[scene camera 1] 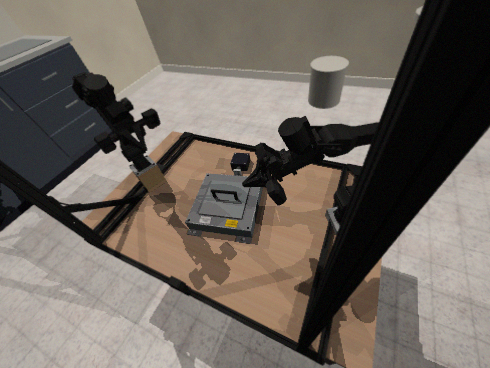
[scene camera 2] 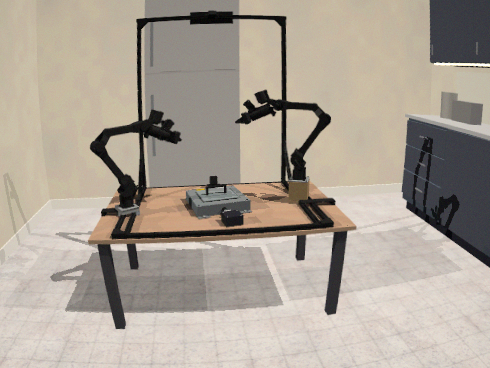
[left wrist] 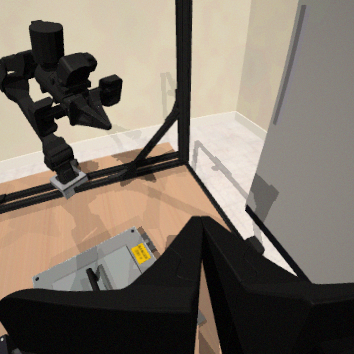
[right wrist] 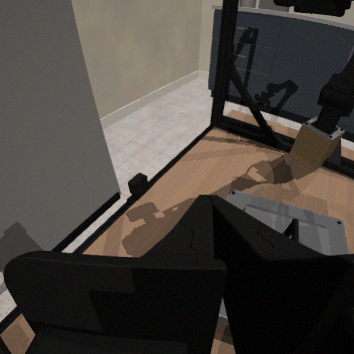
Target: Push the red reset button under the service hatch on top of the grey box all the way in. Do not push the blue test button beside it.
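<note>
The grey box [scene camera 1: 220, 229] [scene camera 2: 225, 206] [right wrist: 330, 221] stands on the table. Its hatch [scene camera 1: 207, 206] lies flat on top, with an upright black handle [scene camera 1: 225, 196] [scene camera 2: 216, 186] [left wrist: 93, 280] [right wrist: 292, 228]. No red or blue button shows; the space under the hatch is hidden. My left gripper [scene camera 2: 238, 121] [left wrist: 199, 223] is shut and empty, raised high above the table. My right gripper [scene camera 1: 244, 184] [scene camera 2: 179, 140] [left wrist: 109, 127] [right wrist: 206, 203] is shut and empty, in the air above the table. Both are apart from the box, and their fingers cover part of it in the wrist views.
A small dark box [scene camera 1: 240, 160] [scene camera 2: 232, 217] sits beside the grey box. A tan block [scene camera 1: 152, 181] [scene camera 2: 298, 191] [right wrist: 316, 146] stands under the left arm's base. Black frame rails [scene camera 2: 175, 233] run along the table edges, with tall posts [scene camera 2: 284, 100] [left wrist: 184, 80]. A yellow label [scene camera 1: 231, 223] [left wrist: 141, 253] marks the box.
</note>
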